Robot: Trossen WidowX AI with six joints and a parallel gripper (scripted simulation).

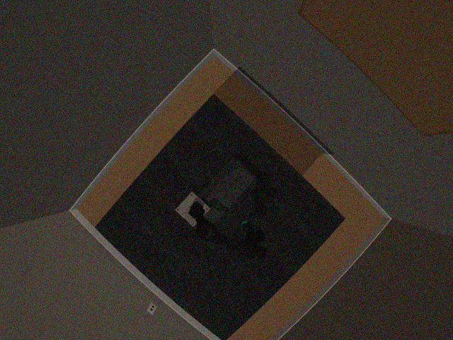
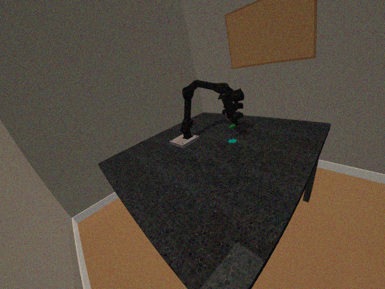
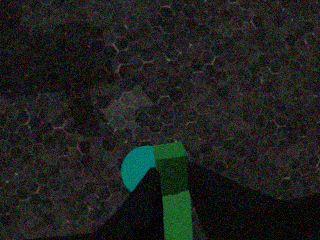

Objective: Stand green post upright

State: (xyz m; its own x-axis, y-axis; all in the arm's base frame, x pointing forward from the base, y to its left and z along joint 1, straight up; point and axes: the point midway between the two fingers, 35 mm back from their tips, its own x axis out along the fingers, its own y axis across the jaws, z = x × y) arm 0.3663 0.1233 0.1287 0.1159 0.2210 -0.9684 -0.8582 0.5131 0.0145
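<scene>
My gripper tip is 120 mm above the cyan circle, 30 mm past it and 20 mm to the left of it. The rest, counted from my gripper tip: green post: 20 mm to the right, 10 mm below, 10 mm behind.
</scene>
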